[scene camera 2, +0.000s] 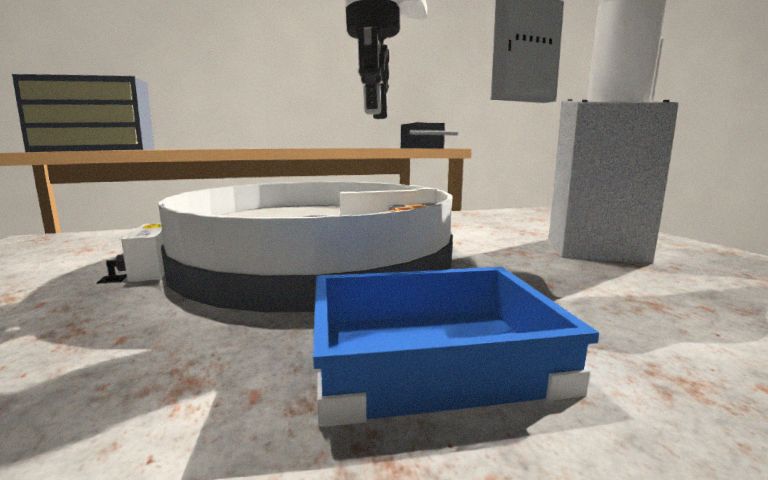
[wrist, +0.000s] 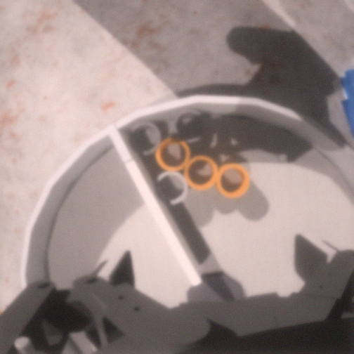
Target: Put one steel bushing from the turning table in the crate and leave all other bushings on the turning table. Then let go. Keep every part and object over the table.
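Frame: origin at the arm's base, x left, y up, z ahead, level; centimetres.
Seen in the pictures: gripper, fingertip midpoint: (scene camera 2: 377, 116); arm's base, origin of the base link: (scene camera 2: 617, 101).
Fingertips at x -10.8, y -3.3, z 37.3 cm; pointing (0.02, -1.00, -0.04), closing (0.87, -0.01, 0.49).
Offsets run from my fingertips to a thing's middle. "spot": to the spot under its first point.
The round turning table (scene camera 2: 283, 243) (wrist: 200, 99) has a raised wall and a straight divider @[spot: dx -3.1, dy -13.1, dz +0.2 cm] (scene camera 2: 368, 203) (wrist: 155, 205). In the wrist view a pale steel bushing (wrist: 185, 188) stands beside the divider. Two more greyish rings, one (wrist: 159, 135) near the divider's outer end and one (wrist: 181, 120) by the wall, lie in shadow. Three orange bushings (wrist: 158, 154) (wrist: 201, 188) (wrist: 247, 180) form a slanting row beside the steel one. The blue crate @[dx +29.0, dy -18.8, dz +7.1 cm] (scene camera 2: 453, 373) (wrist: 351, 107) stands in front of the turning table. My gripper (scene camera 2: 376, 110) (wrist: 215, 261) is open and empty, high above the turning table.
A white box @[dx -6.6, dy -18.4, dz +32.1 cm] (scene camera 2: 141, 257) is attached at the turning table's left side. A grey pedestal (scene camera 2: 614, 186) stands at the right, behind the crate. A wooden bench (scene camera 2: 226, 155) with a drawer cabinet (scene camera 2: 79, 127) and a black vise-like object (scene camera 2: 421, 140) is at the back.
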